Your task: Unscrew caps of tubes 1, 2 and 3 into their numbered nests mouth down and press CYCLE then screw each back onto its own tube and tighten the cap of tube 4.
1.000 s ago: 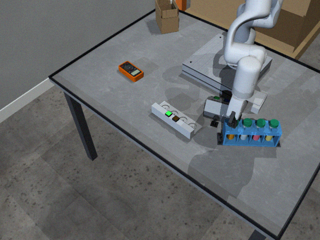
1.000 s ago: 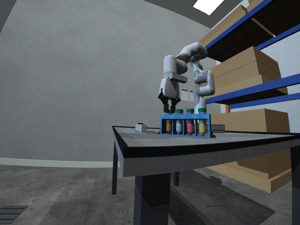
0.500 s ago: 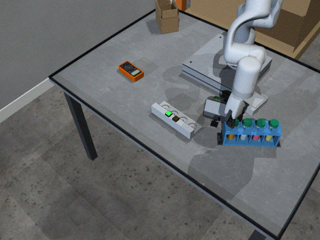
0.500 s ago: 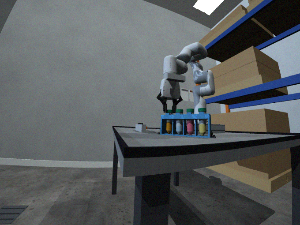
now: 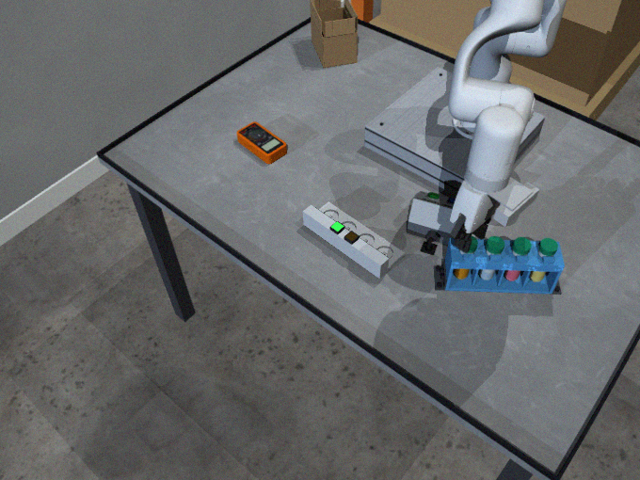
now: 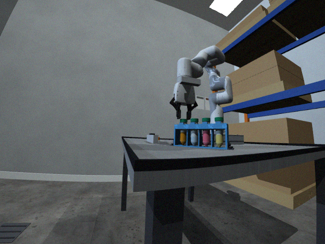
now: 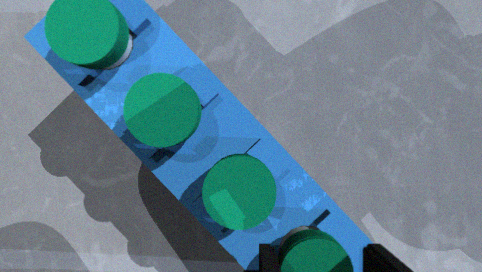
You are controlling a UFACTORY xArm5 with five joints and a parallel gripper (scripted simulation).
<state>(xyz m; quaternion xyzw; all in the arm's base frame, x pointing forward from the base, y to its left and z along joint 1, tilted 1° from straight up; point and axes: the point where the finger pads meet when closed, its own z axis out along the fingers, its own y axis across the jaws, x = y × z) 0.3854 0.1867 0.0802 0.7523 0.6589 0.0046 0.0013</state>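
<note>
My hand is 30 mm past the threaded neck, 40 mm to the right of it and 30 mm above it. Also, from my hand: green key 110 mm behind, 140 mm to the right, 70 mm below; then blue key 120 mm behind, 100 mm to the right, 70 mm below; then key housing 100 mm behind, 120 mm to the right, 90 mm below.
</note>
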